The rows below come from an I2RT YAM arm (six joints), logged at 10 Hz.
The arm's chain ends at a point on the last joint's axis. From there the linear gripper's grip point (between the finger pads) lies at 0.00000 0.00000 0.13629 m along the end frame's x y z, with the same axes.
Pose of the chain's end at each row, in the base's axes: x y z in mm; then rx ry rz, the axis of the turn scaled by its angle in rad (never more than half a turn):
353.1 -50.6 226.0 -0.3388 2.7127 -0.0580
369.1 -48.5 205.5 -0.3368 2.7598 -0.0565
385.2 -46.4 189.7 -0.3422 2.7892 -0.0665
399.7 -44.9 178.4 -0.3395 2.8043 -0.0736
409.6 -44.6 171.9 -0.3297 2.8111 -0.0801
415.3 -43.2 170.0 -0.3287 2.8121 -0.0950
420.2 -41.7 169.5 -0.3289 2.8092 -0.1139
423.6 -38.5 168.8 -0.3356 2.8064 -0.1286
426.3 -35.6 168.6 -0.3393 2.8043 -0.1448
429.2 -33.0 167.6 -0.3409 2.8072 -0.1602
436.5 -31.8 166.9 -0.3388 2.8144 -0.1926
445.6 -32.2 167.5 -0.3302 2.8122 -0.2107
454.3 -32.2 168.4 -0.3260 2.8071 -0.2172
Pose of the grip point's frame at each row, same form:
407.3 -49.4 101.0 -0.3388 2.7127 -0.0580
417.5 -48.0 78.1 -0.3368 2.7598 -0.0565
429.9 -47.2 60.9 -0.3422 2.7892 -0.0665
442.5 -46.7 49.0 -0.3395 2.8043 -0.0736
451.8 -47.2 42.3 -0.3297 2.8111 -0.0801
457.4 -47.3 40.5 -0.3287 2.8121 -0.0950
462.8 -47.5 40.2 -0.3289 2.8092 -0.1139
466.6 -45.5 39.7 -0.3356 2.8064 -0.1286
469.6 -44.1 39.6 -0.3393 2.8043 -0.1448
472.1 -42.9 38.6 -0.3409 2.8072 -0.1602
478.6 -44.9 37.9 -0.3388 2.8144 -0.1926
488.1 -47.1 38.9 -0.3302 2.8122 -0.2107
497.5 -47.7 40.1 -0.3260 2.8071 -0.2172

